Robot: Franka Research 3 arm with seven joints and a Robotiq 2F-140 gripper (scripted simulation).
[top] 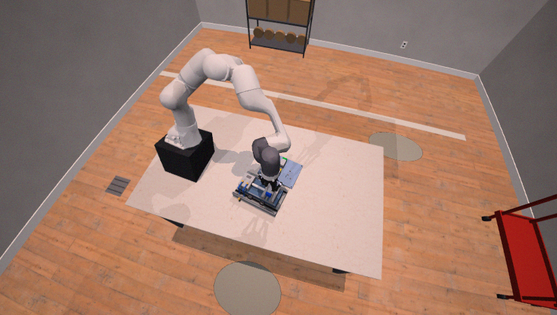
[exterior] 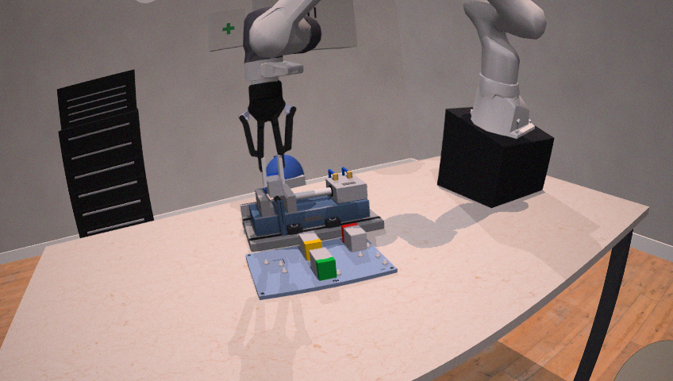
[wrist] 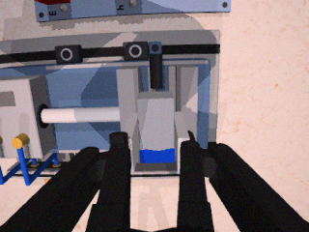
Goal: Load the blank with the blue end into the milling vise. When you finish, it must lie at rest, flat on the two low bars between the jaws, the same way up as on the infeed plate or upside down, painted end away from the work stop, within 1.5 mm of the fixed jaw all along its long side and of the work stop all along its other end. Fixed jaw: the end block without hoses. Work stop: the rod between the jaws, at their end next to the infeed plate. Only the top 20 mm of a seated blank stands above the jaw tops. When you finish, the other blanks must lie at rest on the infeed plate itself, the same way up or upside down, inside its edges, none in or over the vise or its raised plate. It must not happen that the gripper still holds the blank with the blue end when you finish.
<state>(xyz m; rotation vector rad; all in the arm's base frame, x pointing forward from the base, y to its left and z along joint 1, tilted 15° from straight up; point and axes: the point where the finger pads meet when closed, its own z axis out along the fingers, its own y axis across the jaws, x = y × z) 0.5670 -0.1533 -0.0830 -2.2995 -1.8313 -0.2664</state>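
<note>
The blue-ended blank lies 3 cm below my hand. From my hand the other things lie so: moving jaw 3 cm behind, 1 cm to the left, 7 cm below; then black work stop rod 1 cm ahead, 5 cm to the left, 6 cm below; then fixed jaw 3 cm ahead, 7 cm below.
</note>
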